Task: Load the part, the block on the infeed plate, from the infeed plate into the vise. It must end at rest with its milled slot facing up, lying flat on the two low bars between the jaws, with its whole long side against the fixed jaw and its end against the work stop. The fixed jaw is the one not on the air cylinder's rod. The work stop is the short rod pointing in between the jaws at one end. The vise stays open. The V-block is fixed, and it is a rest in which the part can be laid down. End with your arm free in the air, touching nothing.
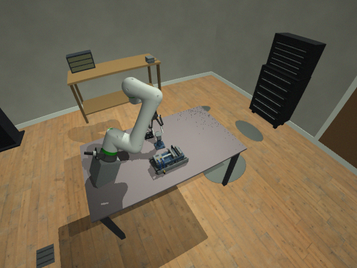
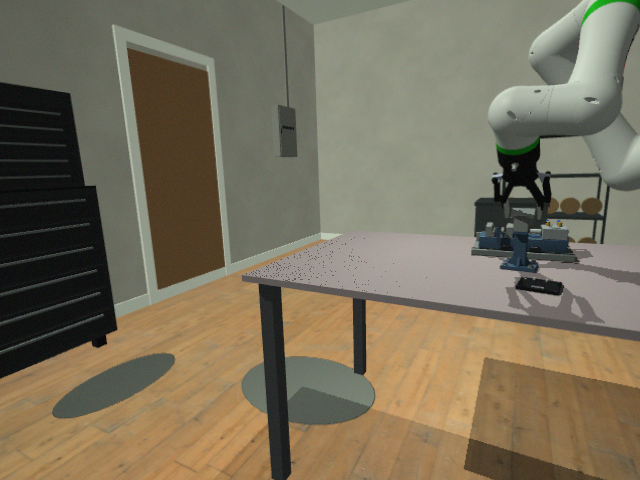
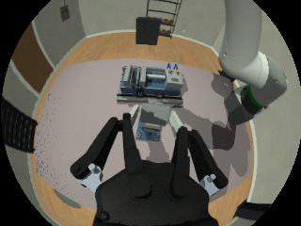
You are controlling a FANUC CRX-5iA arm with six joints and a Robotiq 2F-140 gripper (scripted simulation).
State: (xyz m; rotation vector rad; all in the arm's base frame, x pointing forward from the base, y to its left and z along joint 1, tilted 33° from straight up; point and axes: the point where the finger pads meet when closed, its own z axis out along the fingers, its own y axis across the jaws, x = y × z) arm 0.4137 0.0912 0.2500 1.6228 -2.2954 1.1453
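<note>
Now: hand 3 cm above the part and 2 cm to the left of it. The rest, counted from my hand: air cylinder 23 cm to the right, 10 cm below, 9 cm behind; vise 22 cm to the right, 14 cm below, 1 cm ahead; black infeed plate 17 cm to the left, 17 cm below, 5 cm behind.
</note>
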